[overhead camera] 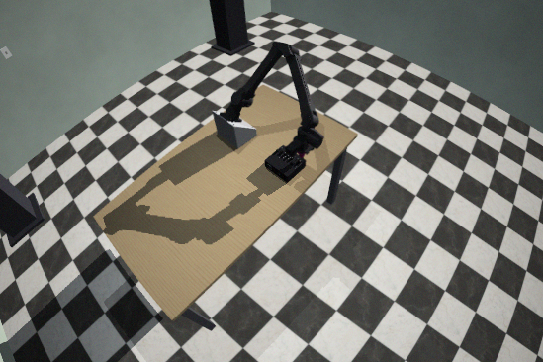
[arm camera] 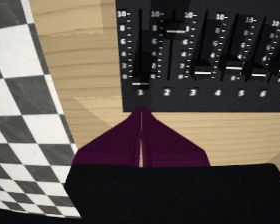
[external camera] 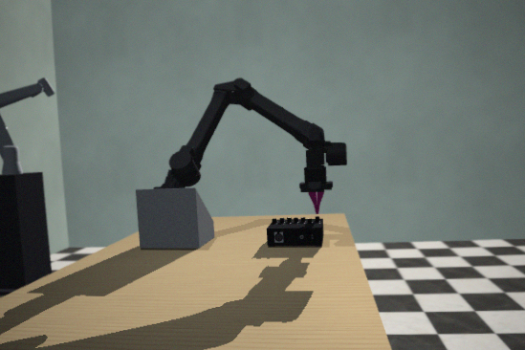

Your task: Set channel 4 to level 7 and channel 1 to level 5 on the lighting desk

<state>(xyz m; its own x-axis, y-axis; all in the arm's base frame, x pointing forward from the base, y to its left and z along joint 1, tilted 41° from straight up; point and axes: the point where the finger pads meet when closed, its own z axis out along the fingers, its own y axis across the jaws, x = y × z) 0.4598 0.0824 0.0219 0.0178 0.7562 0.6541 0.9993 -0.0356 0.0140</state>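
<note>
Right now the channel 1 fader cap is 20 mm to the right of my hand and 20 mm below it. From my hand the other things lie so: channel 4 fader cap: 70 mm behind, 40 mm to the right, 20 mm below; channel 2 fader cap: 20 mm behind, 60 mm to the right, 20 mm below; channel 3 fader cap: 40 mm behind, 30 mm to the right, 20 mm below.
</note>
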